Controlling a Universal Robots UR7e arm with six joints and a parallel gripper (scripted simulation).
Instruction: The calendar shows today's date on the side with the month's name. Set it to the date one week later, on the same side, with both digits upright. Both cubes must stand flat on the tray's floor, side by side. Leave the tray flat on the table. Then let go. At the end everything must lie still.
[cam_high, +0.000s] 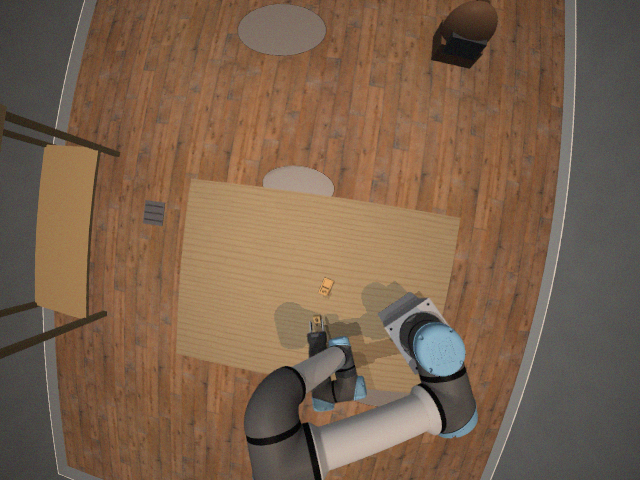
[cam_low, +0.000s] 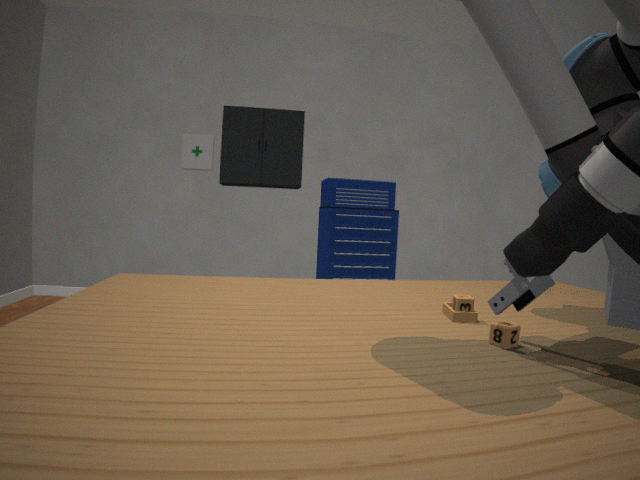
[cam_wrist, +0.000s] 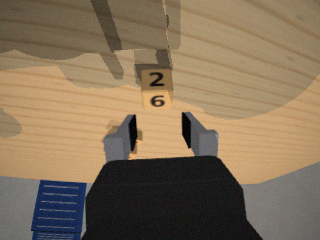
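Right now the wooden date cube is 1 cm to the right of my hand and 5 cm below it. From my hand the other things lie so: wooden calendar tray 2 cm behind, 16 cm to the right, 6 cm below.
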